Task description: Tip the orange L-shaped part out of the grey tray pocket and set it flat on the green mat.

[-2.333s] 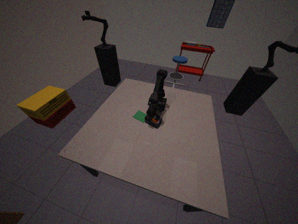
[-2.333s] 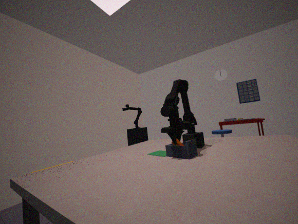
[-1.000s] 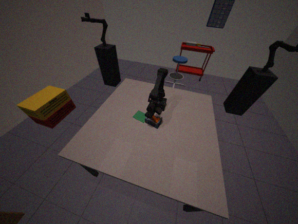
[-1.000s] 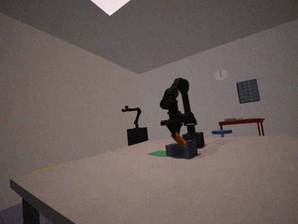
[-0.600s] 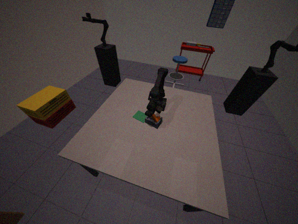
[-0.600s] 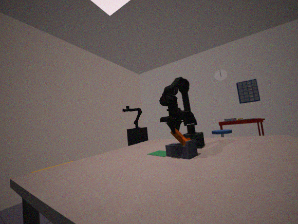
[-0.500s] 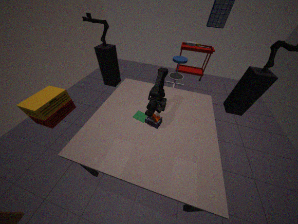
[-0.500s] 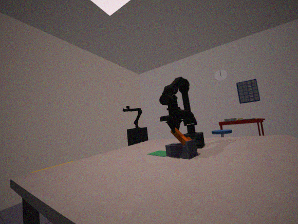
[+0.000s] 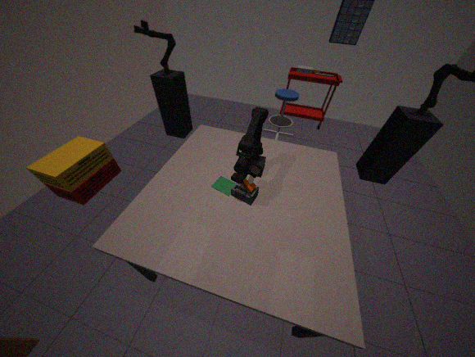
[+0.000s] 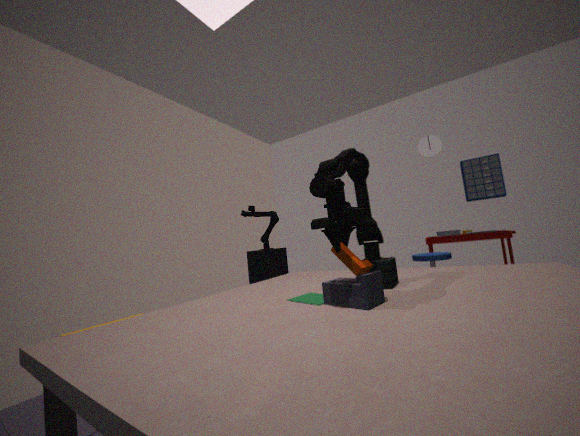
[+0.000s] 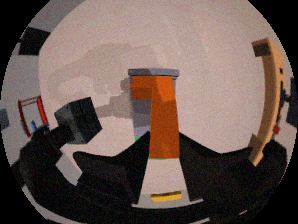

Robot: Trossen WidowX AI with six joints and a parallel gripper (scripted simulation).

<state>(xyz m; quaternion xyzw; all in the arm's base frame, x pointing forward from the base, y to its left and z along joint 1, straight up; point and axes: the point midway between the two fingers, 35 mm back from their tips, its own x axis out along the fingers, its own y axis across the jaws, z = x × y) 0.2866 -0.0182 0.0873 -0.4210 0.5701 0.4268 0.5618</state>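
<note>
My gripper tip is 170 mm above the green mat, 130 mm to the left of it and 50 mm past it. The rest, counted from my gripper tip: orange L-shaped part 40 mm to the left, 30 mm below, 10 mm behind.
</note>
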